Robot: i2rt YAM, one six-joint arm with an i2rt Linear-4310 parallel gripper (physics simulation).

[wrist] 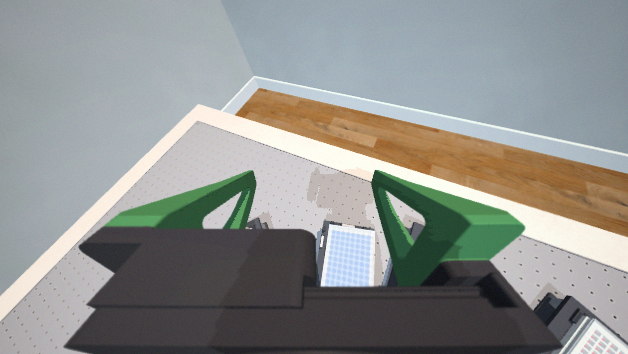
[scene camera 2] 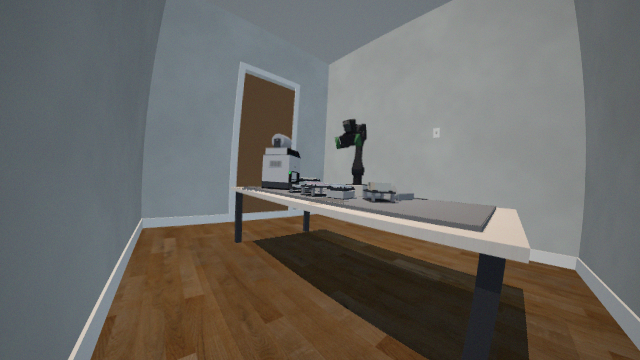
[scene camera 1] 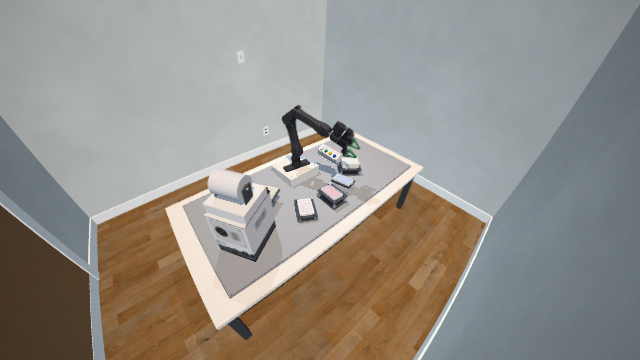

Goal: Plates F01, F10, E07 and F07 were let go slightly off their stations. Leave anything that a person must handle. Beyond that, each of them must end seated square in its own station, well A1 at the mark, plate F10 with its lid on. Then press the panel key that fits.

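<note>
My gripper (scene camera 1: 353, 148) (scene camera 2: 348, 142) (wrist: 313, 176) is open, its green fingers high above the table with nothing between them. A blue-welled plate (scene camera 1: 343, 180) (wrist: 348, 255) sits on a low station; the gripper body hides its near end in the wrist view. A pink plate (scene camera 1: 332, 193) and a white plate with reddish wells (scene camera 1: 306, 206) sit on dark stations. A cream-topped block (scene camera 1: 350, 162) (scene camera 2: 381, 186) sits on a raised station beside the key panel (scene camera 1: 330, 153). Part of a red-and-white-welled plate (wrist: 600, 340) shows at lower right. Plate labels and A1 marks are too small to read.
A tall white instrument (scene camera 1: 240, 220) (scene camera 2: 278, 170) with a cylinder on top stands at one end of the table. A dark-edged item (scene camera 1: 273, 194) is partly hidden behind it. The arm's white base (scene camera 1: 300, 176) stands near the rear edge. The table (scene camera 1: 197, 270) has a pale rim.
</note>
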